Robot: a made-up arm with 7 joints. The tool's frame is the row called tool.
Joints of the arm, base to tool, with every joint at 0 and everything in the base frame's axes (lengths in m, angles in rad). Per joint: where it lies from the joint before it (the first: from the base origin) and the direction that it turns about. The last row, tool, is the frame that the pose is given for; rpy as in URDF.
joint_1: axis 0 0 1 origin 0.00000 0.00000 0.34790
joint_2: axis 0 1 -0.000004 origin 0.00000 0.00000 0.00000
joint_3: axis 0 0 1 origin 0.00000 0.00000 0.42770
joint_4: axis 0 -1 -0.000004 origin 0.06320 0.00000 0.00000
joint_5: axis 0 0.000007 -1 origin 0.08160 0.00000 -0.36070
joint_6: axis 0 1 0.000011 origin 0.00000 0.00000 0.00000
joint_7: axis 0 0.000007 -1 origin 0.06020 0.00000 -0.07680
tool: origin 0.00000 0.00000 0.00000 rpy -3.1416 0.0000 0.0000
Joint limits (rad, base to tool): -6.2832..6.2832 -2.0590..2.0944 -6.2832..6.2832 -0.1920..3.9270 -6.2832..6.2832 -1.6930..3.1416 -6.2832..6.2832
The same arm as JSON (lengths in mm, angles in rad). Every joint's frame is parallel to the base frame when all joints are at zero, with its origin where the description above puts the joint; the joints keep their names.
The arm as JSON. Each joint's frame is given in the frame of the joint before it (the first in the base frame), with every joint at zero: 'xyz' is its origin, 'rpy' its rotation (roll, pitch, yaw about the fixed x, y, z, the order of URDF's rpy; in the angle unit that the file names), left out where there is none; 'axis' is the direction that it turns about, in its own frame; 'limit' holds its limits. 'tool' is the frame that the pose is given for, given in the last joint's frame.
{"units": {"length": "mm", "angle": "rad"}, "joints": [
  {"name": "joint_1", "type": "revolute", "origin": {"xyz": [0.0, 0.0, 347.9]}, "axis": [0.0, 0.0, 1.0], "limit": {"lower": -6.2832, "upper": 6.2832}},
  {"name": "joint_2", "type": "revolute", "origin": {"xyz": [0.0, 0.0, 0.0]}, "axis": [0.0, 1.0, 0.0], "limit": {"lower": -2.059, "upper": 2.0944}},
  {"name": "joint_3", "type": "revolute", "origin": {"xyz": [0.0, 0.0, 427.7]}, "axis": [0.0, 0.0, 1.0], "limit": {"lower": -6.2832, "upper": 6.2832}},
  {"name": "joint_4", "type": "revolute", "origin": {"xyz": [63.2, 0.0, 0.0]}, "axis": [0.0, -1.0, 0.0], "limit": {"lower": -0.192, "upper": 3.927}},
  {"name": "joint_5", "type": "revolute", "origin": {"xyz": [81.6, 0.0, -360.7]}, "axis": [0.0, 0.0, -1.0], "limit": {"lower": -6.2832, "upper": 6.2832}},
  {"name": "joint_6", "type": "revolute", "origin": {"xyz": [0.0, 0.0, 0.0]}, "axis": [0.0, 1.0, 0.0], "limit": {"lower": -1.693, "upper": 3.1416}},
  {"name": "joint_7", "type": "revolute", "origin": {"xyz": [60.2, 0.0, -76.8]}, "axis": [0.0, 0.0, -1.0], "limit": {"lower": -6.2832, "upper": 6.2832}}
], "tool": {"origin": {"xyz": [0.0, 0.0, 0.0], "rpy": [3.1416, 0.0, 0.0]}}}

